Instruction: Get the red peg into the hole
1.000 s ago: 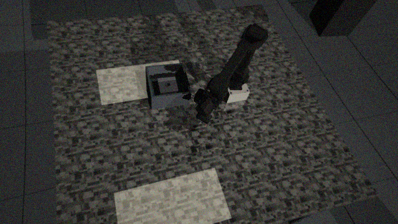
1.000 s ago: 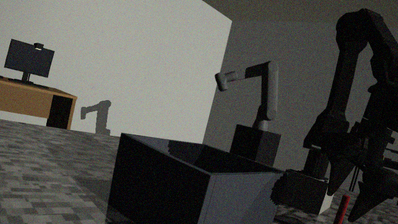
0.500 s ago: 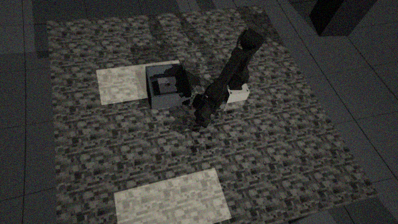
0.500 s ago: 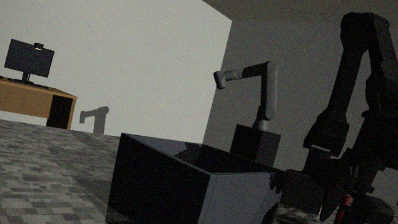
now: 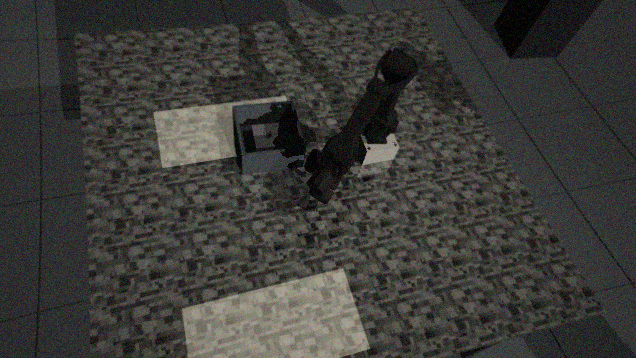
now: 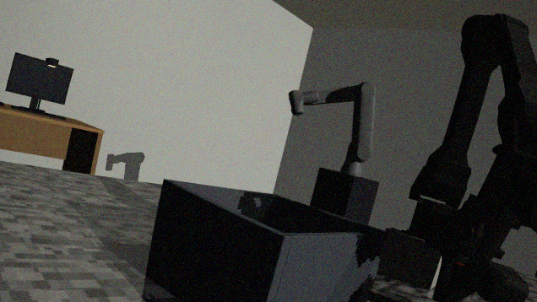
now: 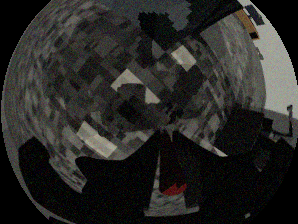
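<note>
The plate lies 18 cm ahead of my gripper tip, 15 cm to the right of it and 3 cm above it. Round my gripper tip: red peg 2 cm above, 1 cm to the left; then grey box 18 cm ahead, 15 cm to the right, 1 cm above.
</note>
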